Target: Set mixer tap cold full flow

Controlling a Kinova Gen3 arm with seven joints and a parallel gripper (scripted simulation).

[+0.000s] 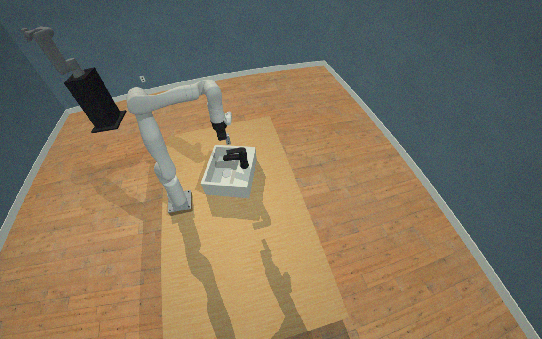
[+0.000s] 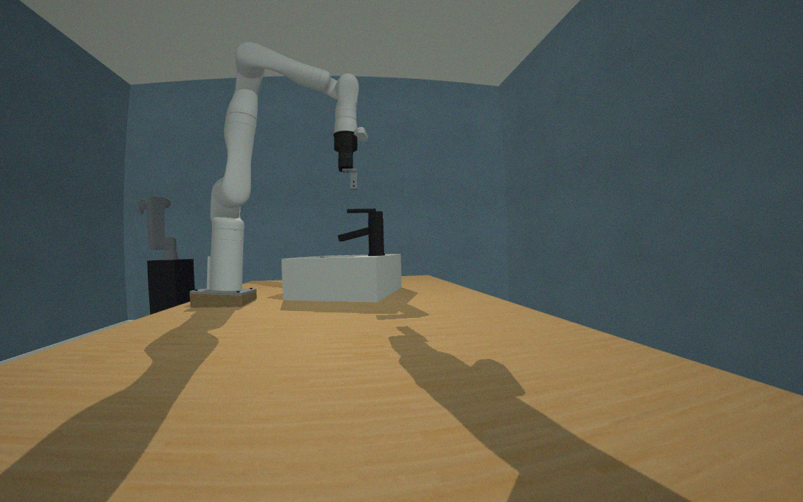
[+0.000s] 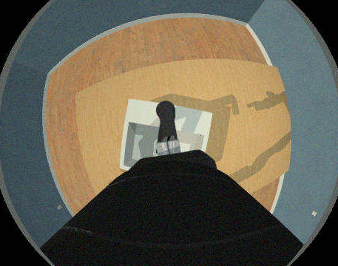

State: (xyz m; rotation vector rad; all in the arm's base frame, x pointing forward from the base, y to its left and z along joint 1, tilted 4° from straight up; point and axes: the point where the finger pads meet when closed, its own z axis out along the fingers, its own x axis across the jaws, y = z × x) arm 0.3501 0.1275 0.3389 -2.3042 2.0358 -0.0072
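My hand is 2 cm short of the lever and 9 cm above it. Round my hand: white basin: 5 cm behind, 4 cm to the left, 32 cm below.
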